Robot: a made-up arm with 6 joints.
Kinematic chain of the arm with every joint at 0, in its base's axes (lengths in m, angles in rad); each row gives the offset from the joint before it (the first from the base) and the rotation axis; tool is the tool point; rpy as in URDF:
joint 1: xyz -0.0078 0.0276 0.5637 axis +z
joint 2: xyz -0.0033 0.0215 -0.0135 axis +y
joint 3: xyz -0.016 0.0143 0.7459 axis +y
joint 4: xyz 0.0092 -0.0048 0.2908 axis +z
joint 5: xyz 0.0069 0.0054 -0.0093 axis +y
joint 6: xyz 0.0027 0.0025 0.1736 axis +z
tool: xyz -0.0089 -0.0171 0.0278 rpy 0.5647 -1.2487 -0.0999
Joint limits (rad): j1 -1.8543..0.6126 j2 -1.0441..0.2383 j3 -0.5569..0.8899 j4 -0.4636..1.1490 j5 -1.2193..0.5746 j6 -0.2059..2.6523
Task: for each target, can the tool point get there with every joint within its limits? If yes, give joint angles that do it. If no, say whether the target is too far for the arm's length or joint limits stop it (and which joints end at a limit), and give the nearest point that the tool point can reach.
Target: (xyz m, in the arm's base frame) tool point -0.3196 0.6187 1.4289
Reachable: yes | joints -1.1870 -0.4124 -0.3119 0.5649 -1.0373 0.2011
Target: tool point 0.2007 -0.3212 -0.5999
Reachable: no: joint limits stop it (at a limit: joint 1, joint 2, joint 3, joint 5, joint 6) | nearest point -0.8088 -0.5593 0.7317 | short by 1.688 m
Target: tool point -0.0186 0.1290 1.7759
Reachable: yes | joints -0.6977 -0.0215 -0.1119 0.8106 0.0647 2.4346
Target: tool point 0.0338 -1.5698 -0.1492
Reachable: no: too far | nearest point -0.7553 -0.6387 0.7961 | short by 1.544 m
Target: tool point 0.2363 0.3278 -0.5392
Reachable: no: joint limits stop it (at a limit: joint 1, joint 2, joint 3, joint 5, joint 6) | nearest point 0.3141 0.9677 0.7253 | short by 1.419 m
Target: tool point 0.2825 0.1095 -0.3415
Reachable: no: joint limits stop it (at a limit: joint 1, joint 2, joint 3, joint 5, joint 6) | nearest point 0.3305 0.9630 0.7275 | short by 1.369 m
